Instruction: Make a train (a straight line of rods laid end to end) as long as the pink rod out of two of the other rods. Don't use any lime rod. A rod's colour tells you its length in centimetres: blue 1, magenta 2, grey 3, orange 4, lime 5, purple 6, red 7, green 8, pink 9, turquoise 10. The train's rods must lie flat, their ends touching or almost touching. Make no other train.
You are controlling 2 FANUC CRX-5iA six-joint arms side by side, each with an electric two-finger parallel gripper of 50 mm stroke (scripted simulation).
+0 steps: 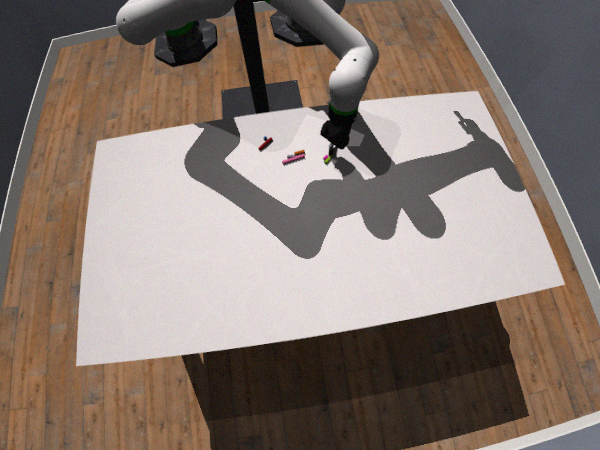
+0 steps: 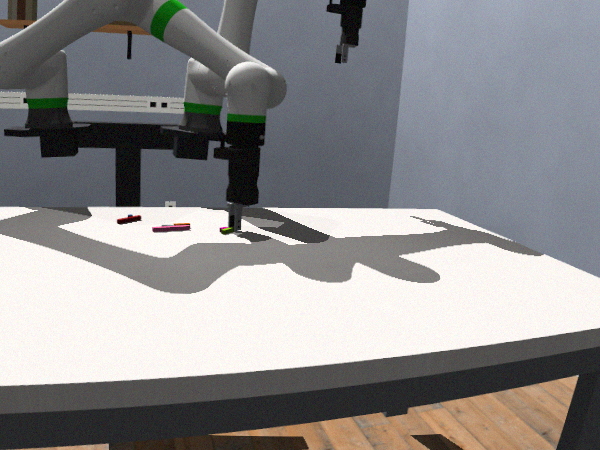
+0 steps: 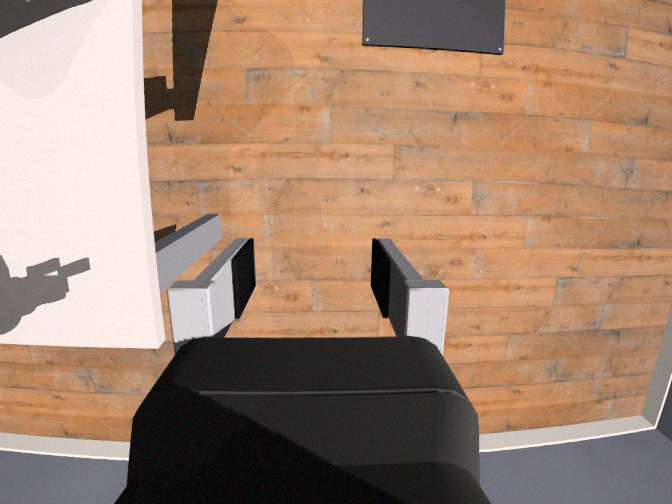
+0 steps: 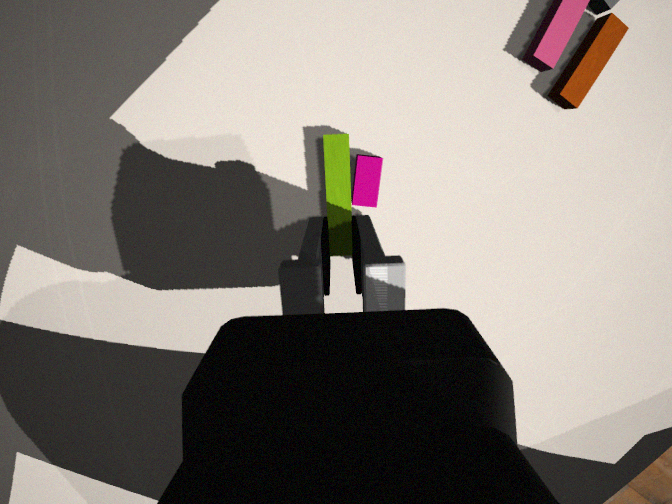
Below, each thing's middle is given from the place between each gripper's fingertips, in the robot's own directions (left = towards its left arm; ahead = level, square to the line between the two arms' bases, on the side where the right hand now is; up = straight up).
Labels:
The lime rod (image 4: 336, 146) is 2 cm to the right of my right hand (image 2: 234, 229), 2 cm below it and 1 cm ahead of it. Round my right hand: magenta rod (image 4: 367, 174): 3 cm to the right, 2 cm below, 1 cm ahead.
My left hand (image 2: 340, 62) is 550 mm short of the lime rod, 480 mm to the left of it and 480 mm above it. Round my left hand: magenta rod (540 mm ahead, 490 mm to the right, 480 mm below).

